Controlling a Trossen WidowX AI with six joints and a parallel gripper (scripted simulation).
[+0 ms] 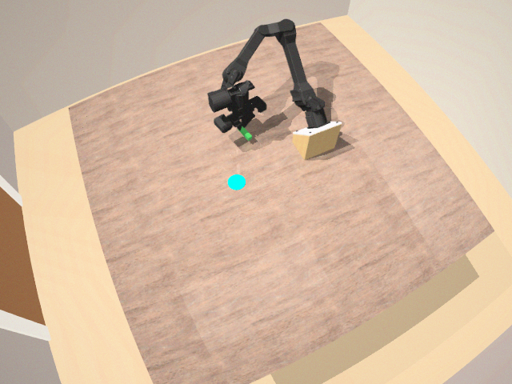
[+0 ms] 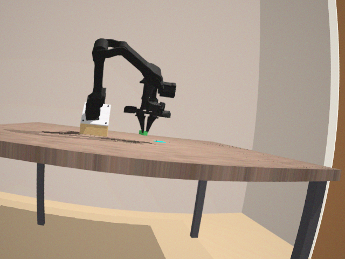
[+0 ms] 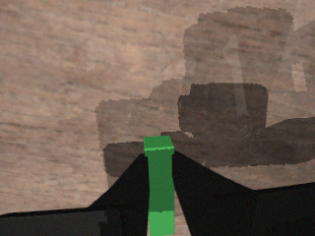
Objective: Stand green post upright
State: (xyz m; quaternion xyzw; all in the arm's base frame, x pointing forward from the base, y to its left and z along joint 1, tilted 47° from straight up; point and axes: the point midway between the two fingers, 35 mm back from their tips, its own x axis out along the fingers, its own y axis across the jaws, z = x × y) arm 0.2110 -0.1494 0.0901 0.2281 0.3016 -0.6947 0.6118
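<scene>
The cyan circle lies 12 cm ahead of my gripper tip, 16 cm to the left of it and 4 cm below it. From my gripper tip the other things lie so: green post (2 cm to the left).
</scene>
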